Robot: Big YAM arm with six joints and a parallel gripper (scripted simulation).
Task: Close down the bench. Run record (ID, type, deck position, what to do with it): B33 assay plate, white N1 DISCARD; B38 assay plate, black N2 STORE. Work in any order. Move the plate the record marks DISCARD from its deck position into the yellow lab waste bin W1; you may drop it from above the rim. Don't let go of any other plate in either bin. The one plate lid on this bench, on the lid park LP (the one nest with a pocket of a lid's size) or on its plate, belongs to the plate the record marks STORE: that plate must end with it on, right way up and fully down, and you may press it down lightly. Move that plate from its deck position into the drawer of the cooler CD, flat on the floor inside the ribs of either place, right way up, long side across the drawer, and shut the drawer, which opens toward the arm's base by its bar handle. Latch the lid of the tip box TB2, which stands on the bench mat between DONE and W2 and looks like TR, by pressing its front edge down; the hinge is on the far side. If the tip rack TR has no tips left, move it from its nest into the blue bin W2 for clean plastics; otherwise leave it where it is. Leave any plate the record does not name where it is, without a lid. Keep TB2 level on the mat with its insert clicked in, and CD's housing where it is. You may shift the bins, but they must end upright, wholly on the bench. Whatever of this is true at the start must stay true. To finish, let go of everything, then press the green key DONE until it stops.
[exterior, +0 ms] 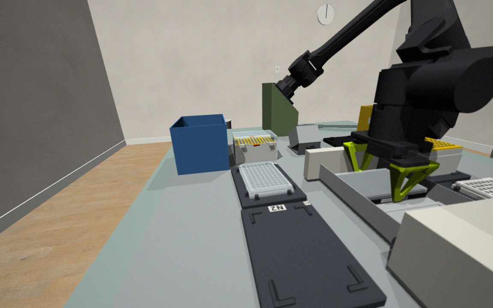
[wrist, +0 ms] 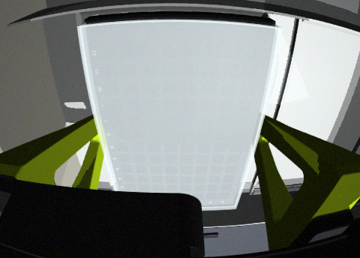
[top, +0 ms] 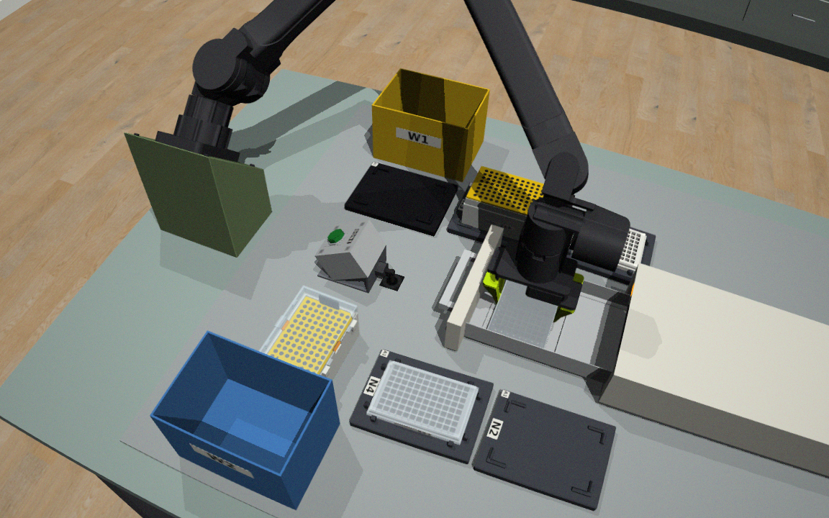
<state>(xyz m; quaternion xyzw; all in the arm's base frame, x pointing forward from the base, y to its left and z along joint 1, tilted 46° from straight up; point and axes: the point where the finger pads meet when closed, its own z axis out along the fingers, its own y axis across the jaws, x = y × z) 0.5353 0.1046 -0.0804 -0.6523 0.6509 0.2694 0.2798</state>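
Now: the black plate right at my hand. Round my hand: cooler CD (190 mm ahead, 10 mm above); then plate lid (right at my hand); then cooler drawer (30 mm ahead).
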